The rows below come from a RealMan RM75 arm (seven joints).
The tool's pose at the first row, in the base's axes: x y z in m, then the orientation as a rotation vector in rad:
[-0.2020 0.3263 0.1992 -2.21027 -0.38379 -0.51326]
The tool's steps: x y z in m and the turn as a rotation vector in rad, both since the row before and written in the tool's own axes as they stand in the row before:
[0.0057 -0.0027 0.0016 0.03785 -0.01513 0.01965]
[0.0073 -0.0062 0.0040 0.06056 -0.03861 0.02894]
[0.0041 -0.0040 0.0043 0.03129 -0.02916 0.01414]
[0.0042 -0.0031 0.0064 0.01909 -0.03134 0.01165]
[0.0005 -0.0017 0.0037 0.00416 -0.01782 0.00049]
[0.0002 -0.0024 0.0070 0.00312 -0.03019 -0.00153]
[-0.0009 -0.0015 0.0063 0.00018 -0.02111 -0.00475]
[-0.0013 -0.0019 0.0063 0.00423 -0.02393 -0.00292]
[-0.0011 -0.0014 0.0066 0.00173 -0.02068 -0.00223]
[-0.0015 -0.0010 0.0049 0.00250 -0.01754 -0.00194]
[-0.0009 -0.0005 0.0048 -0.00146 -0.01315 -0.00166]
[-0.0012 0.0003 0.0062 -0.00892 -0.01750 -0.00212]
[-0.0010 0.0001 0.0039 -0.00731 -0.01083 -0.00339]
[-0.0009 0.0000 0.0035 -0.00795 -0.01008 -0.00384]
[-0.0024 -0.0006 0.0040 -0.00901 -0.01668 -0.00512]
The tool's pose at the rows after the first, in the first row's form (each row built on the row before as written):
[-0.1978 0.3298 0.2028 -2.18045 -0.37645 -0.47524]
[-0.1932 0.3374 0.2081 -2.13599 -0.37510 -0.40128]
[-0.1905 0.3436 0.2104 -2.11479 -0.38033 -0.35432]
[-0.1872 0.3512 0.2110 -2.10515 -0.38804 -0.30995]
[-0.1872 0.3553 0.2105 -2.10516 -0.39835 -0.29004]
[-0.1876 0.3625 0.2087 -2.10837 -0.41800 -0.25864]
[-0.1889 0.3684 0.2062 -2.11176 -0.43553 -0.23928]
[-0.1908 0.3744 0.2038 -2.11186 -0.45290 -0.21479]
[-0.1925 0.3803 0.2009 -2.11368 -0.46753 -0.19394]
[-0.1945 0.3845 0.1985 -2.11406 -0.47997 -0.17597]
[-0.1958 0.3885 0.1959 -2.11748 -0.48952 -0.16351]
[-0.1972 0.3931 0.1918 -2.12876 -0.50224 -0.14874]
[-0.1984 0.3959 0.1892 -2.13697 -0.51240 -0.14123]
[-0.1995 0.3984 0.1869 -2.14553 -0.52265 -0.13492]
[-0.2023 0.4011 0.1843 -2.15587 -0.53817 -0.12254]

